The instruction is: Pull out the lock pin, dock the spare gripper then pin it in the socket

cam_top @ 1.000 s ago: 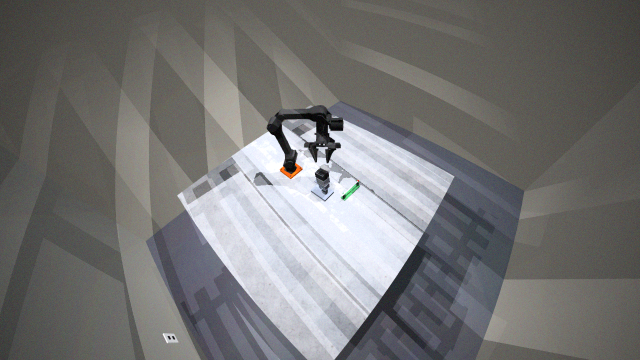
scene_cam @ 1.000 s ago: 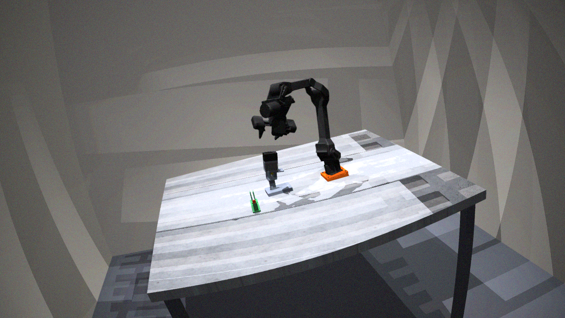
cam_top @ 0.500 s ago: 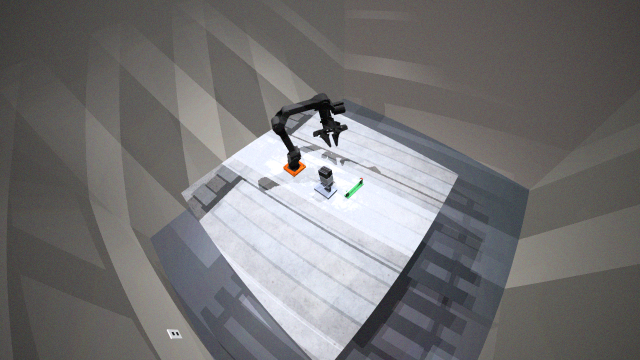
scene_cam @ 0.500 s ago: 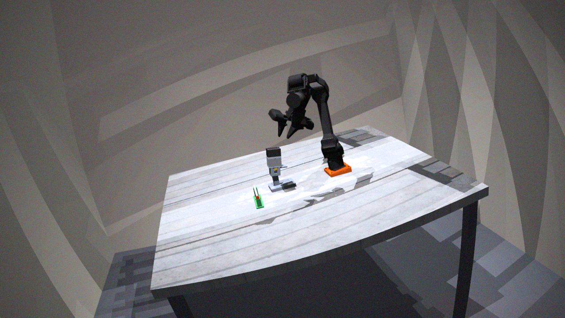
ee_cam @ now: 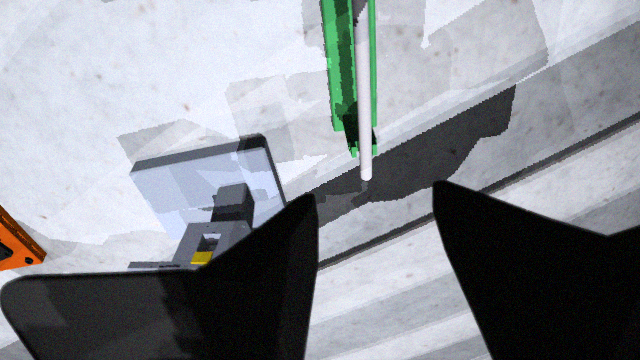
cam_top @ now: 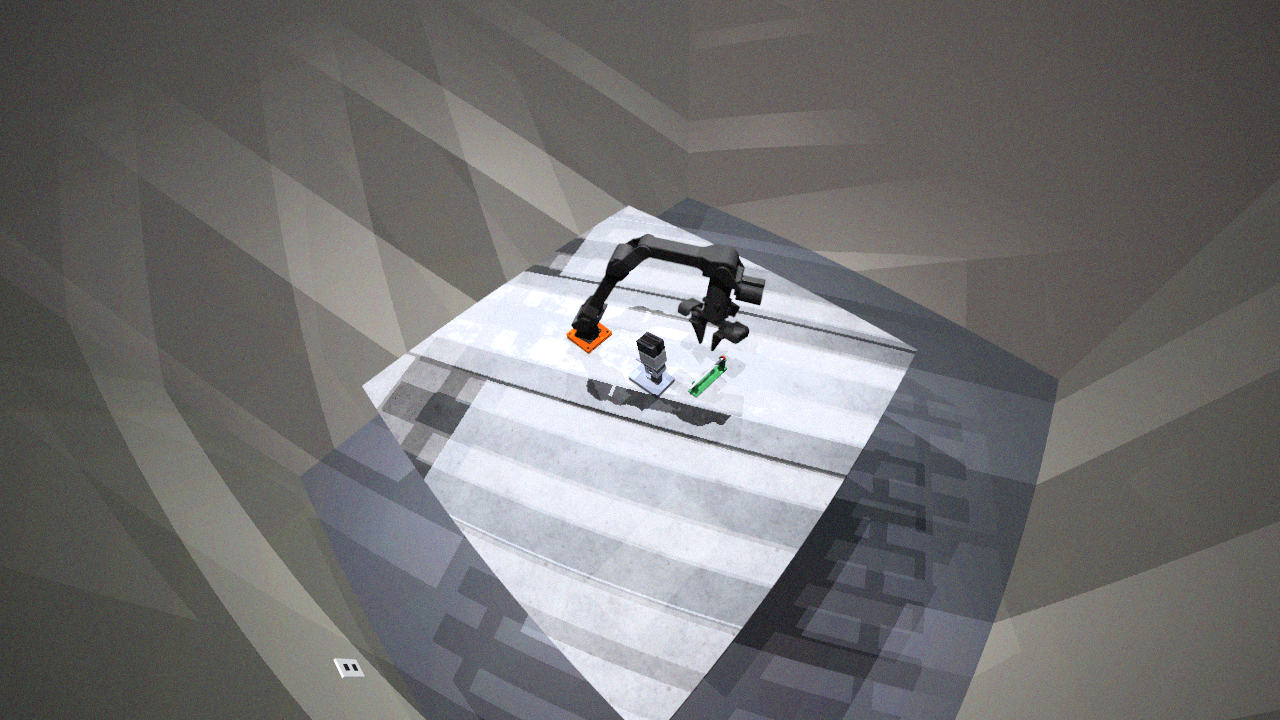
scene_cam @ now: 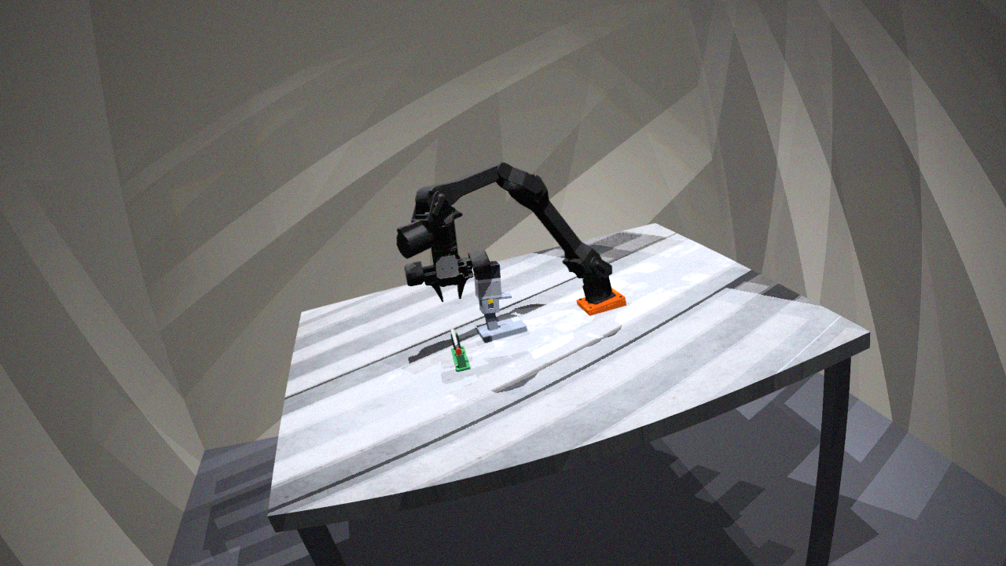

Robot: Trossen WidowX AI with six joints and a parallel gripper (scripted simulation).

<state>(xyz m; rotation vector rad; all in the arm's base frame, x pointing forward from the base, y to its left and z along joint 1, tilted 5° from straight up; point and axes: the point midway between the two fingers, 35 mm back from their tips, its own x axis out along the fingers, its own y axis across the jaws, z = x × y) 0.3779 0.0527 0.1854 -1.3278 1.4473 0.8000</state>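
My gripper tip is now 12 cm above the green pin cradle, 1 cm to the right of it and 1 cm short of it. The rest, counted from my gripper tip: spare gripper: 12 cm behind, 8 cm to the right, 2 cm below; then grey mount: 12 cm behind, 9 cm below, 8 cm to the right.
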